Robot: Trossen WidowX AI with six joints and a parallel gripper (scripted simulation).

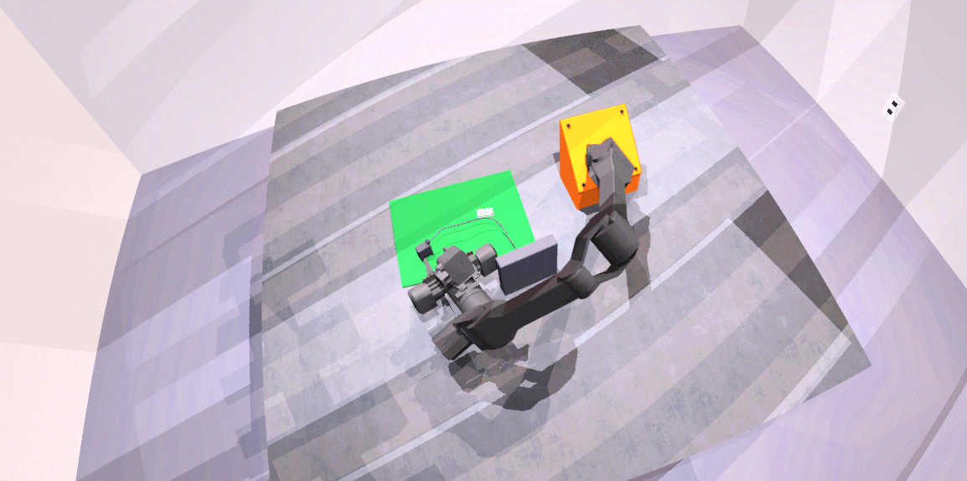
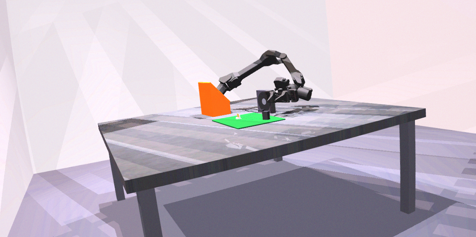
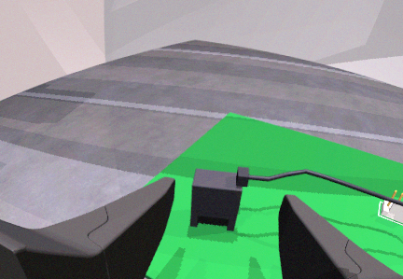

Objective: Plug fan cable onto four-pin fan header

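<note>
Now: the black fan plug 30 mm ahead of my gripper tip, 50 mm to the right of it and 60 mm below it. From my gripper tip the other things lie so: green board 50 mm behind, 110 mm to the right, 90 mm below; fan 180 mm behind, 40 mm to the left, 20 mm below.
</note>
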